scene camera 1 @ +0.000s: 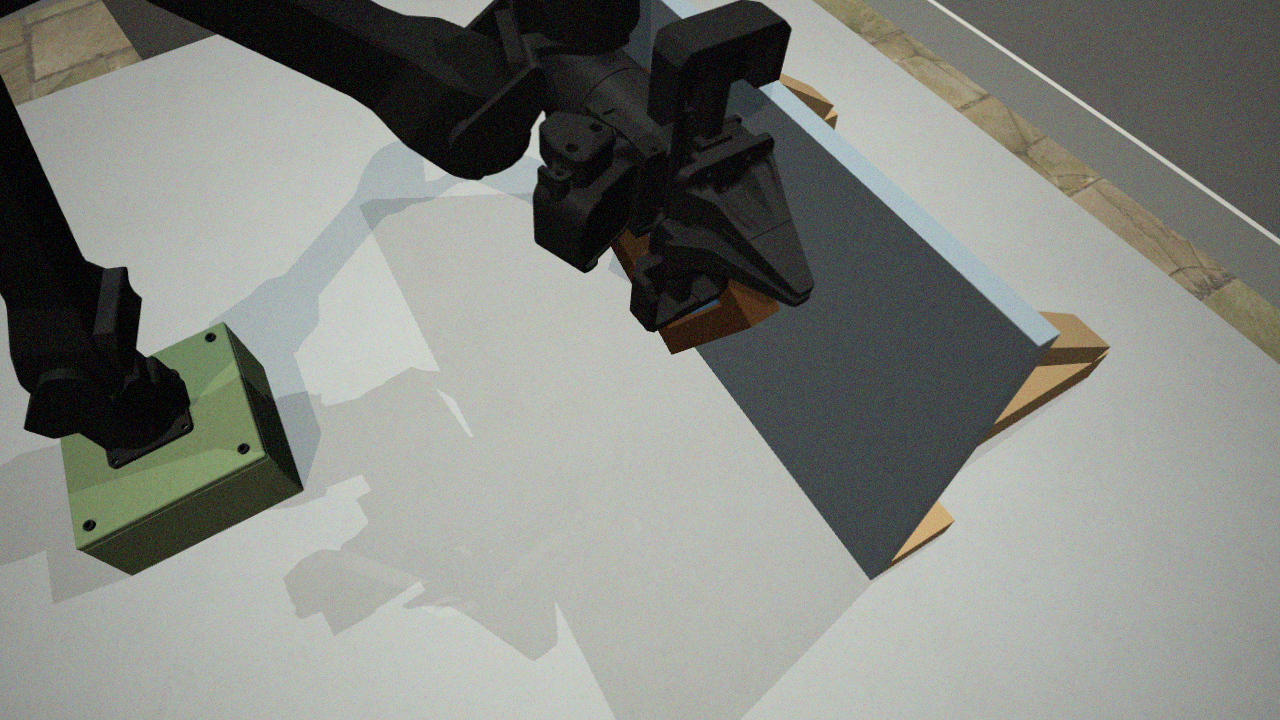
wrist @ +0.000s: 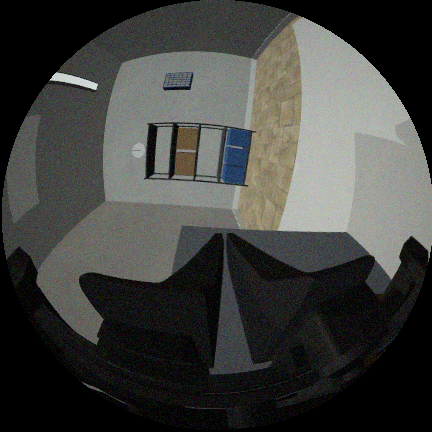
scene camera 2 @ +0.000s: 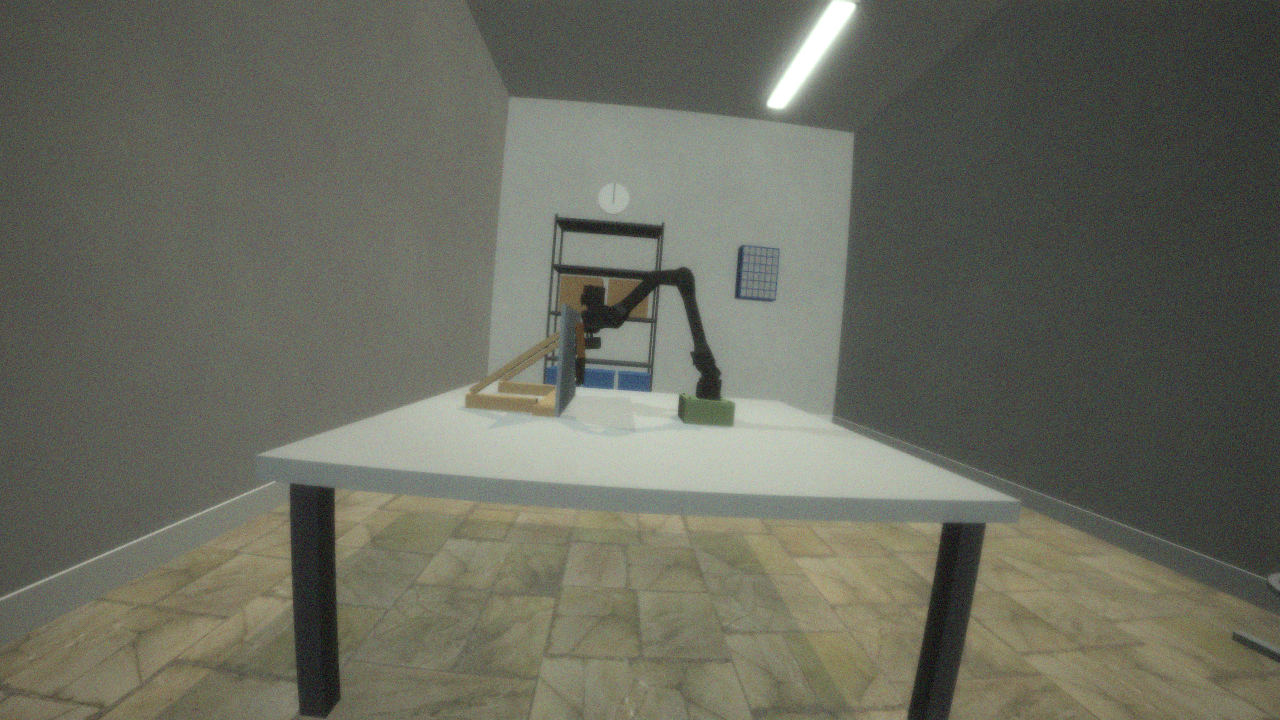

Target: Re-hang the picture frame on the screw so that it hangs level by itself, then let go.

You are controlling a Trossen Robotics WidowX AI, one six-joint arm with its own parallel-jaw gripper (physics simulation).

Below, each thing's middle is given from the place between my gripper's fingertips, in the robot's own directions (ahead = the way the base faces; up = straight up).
The brown picture frame [scene camera 1: 739,307] is 2 cm ahead of my hand, 16 cm to the left of it and 11 cm below it. Round my hand: grey wall panel [scene camera 2: 565,384] 5 cm ahead, 15 cm to the left, 12 cm below; then wooden stand [scene camera 1: 1078,350] 19 cm ahead, 15 cm to the left, 15 cm below.
